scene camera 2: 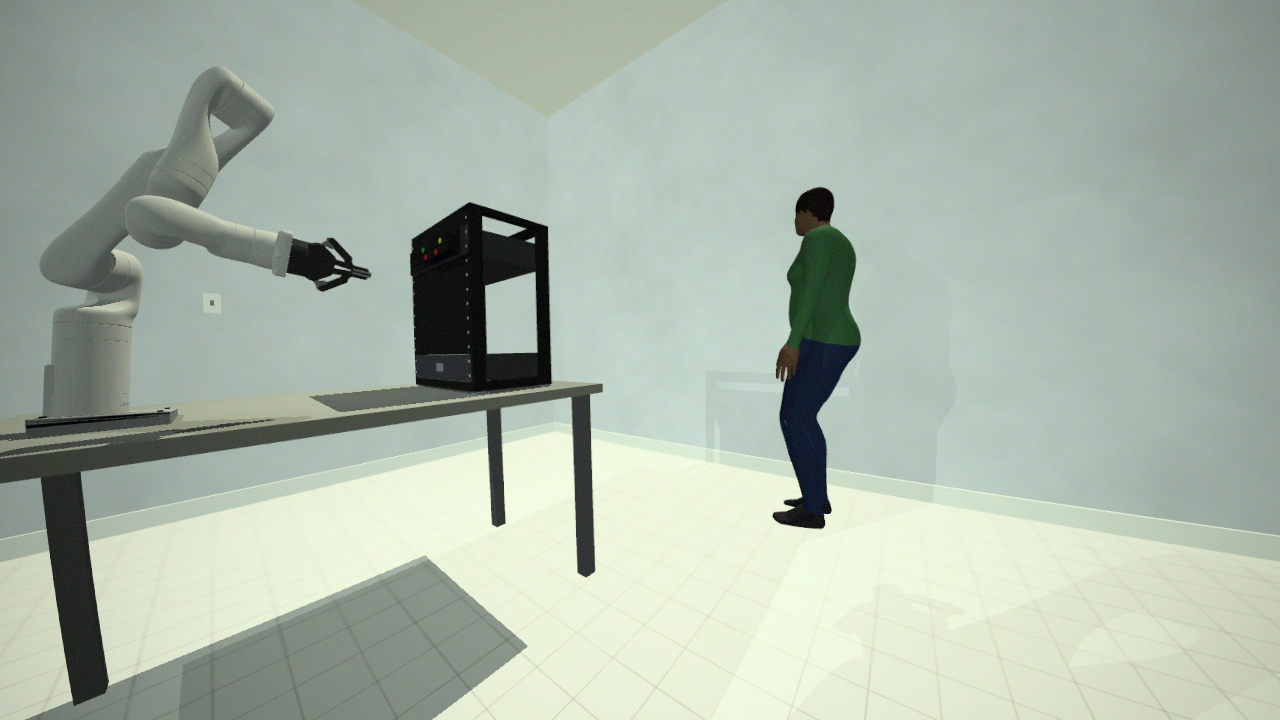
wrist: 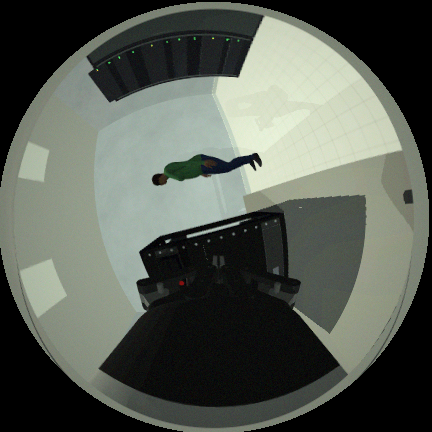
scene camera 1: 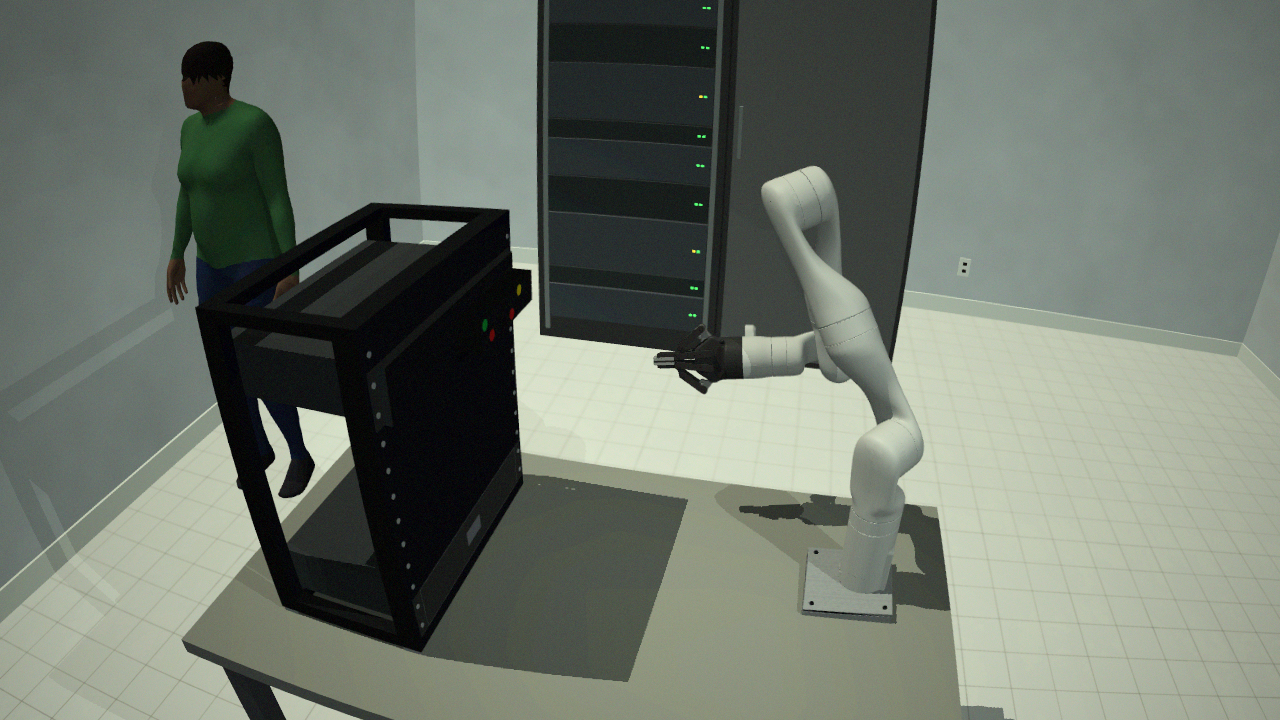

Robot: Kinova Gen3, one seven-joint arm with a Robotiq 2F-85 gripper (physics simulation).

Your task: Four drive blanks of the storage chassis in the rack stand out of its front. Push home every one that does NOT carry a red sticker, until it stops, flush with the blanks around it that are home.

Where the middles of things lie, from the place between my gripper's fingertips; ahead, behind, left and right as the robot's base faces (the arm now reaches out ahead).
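Scene:
Relative to the black rack (scene camera 1: 413,344), my hand is 3 cm above, 30 cm to the right and 35 cm short of it.

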